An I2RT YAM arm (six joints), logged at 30 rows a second.
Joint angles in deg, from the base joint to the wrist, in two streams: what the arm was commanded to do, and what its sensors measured. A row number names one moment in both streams.
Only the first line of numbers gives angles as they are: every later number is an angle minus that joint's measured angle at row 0.
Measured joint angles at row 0: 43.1 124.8 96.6 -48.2 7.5 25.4
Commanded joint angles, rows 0 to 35: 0.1 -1.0 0.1 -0.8 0.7 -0.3; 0.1 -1.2 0.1 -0.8 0.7 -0.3; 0.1 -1.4 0.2 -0.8 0.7 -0.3; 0.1 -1.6 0.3 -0.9 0.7 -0.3; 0.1 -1.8 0.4 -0.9 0.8 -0.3; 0.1 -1.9 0.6 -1.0 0.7 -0.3; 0.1 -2.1 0.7 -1.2 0.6 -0.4; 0.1 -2.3 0.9 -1.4 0.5 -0.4; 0.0 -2.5 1.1 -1.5 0.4 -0.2; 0.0 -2.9 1.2 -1.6 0.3 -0.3; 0.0 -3.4 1.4 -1.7 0.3 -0.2; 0.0 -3.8 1.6 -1.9 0.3 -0.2; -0.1 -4.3 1.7 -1.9 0.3 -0.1; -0.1 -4.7 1.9 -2.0 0.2 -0.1; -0.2 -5.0 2.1 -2.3 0.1 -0.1; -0.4 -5.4 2.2 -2.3 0.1 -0.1; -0.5 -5.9 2.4 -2.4 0.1 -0.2; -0.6 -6.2 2.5 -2.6 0.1 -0.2; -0.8 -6.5 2.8 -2.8 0.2 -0.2; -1.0 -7.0 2.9 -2.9 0.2 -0.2; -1.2 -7.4 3.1 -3.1 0.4 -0.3; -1.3 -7.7 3.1 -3.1 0.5 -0.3; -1.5 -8.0 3.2 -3.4 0.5 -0.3; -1.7 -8.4 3.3 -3.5 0.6 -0.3; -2.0 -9.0 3.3 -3.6 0.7 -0.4; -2.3 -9.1 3.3 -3.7 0.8 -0.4; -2.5 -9.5 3.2 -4.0 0.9 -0.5; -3.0 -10.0 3.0 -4.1 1.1 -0.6; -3.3 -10.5 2.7 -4.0 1.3 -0.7; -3.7 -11.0 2.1 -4.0 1.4 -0.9; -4.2 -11.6 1.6 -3.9 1.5 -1.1; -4.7 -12.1 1.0 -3.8 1.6 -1.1; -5.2 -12.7 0.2 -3.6 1.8 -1.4; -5.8 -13.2 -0.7 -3.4 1.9 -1.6; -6.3 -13.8 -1.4 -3.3 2.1 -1.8; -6.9 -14.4 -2.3 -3.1 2.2 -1.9
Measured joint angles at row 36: -5.9 -13.0 -0.9 -2.7 0.6 -1.1
